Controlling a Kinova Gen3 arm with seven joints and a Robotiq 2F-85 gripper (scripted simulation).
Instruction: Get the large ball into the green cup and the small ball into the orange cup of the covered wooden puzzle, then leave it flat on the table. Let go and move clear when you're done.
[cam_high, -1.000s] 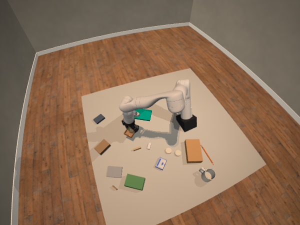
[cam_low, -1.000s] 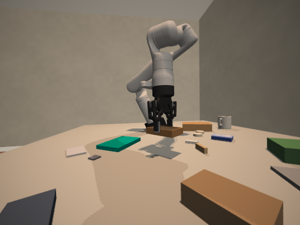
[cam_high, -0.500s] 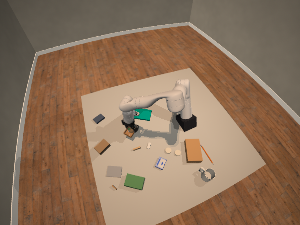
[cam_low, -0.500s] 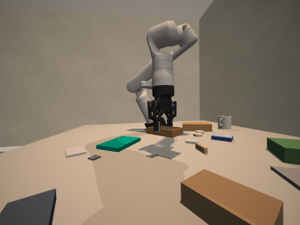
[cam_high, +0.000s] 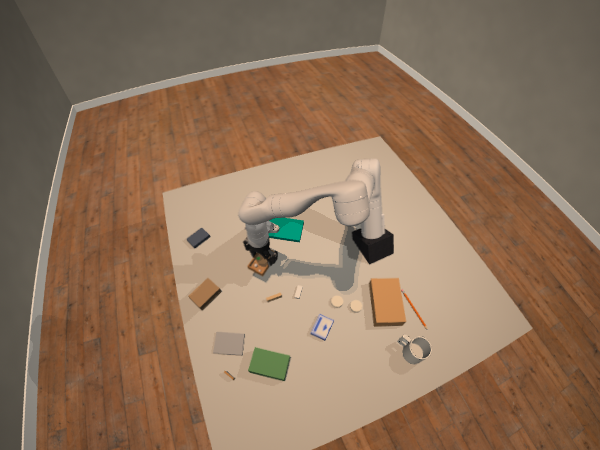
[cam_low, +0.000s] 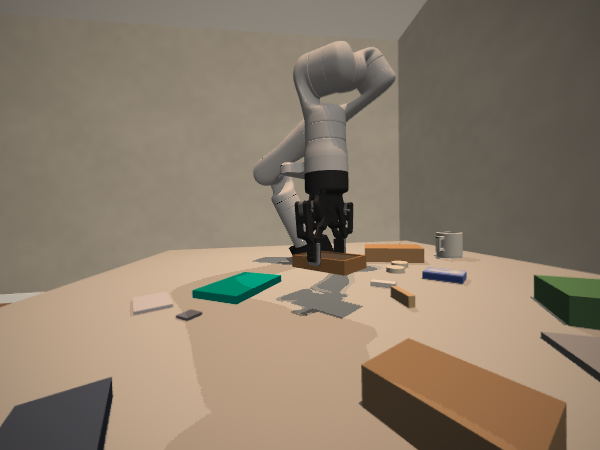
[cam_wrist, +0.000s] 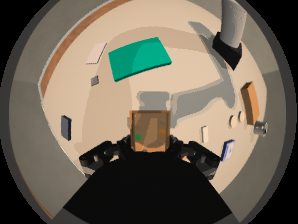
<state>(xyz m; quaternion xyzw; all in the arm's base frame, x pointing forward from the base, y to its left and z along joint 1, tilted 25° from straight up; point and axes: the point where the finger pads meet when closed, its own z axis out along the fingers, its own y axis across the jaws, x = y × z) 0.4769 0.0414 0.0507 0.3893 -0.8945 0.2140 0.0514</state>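
Right now my hand is 2 cm above the covered wooden puzzle. From my hand the other things lie so: teal slab 12 cm behind, 18 cm to the right, 8 cm below; white block 11 cm behind, 14 cm to the left, 9 cm below; small wooden block 1 cm behind, 13 cm to the left, 8 cm below.
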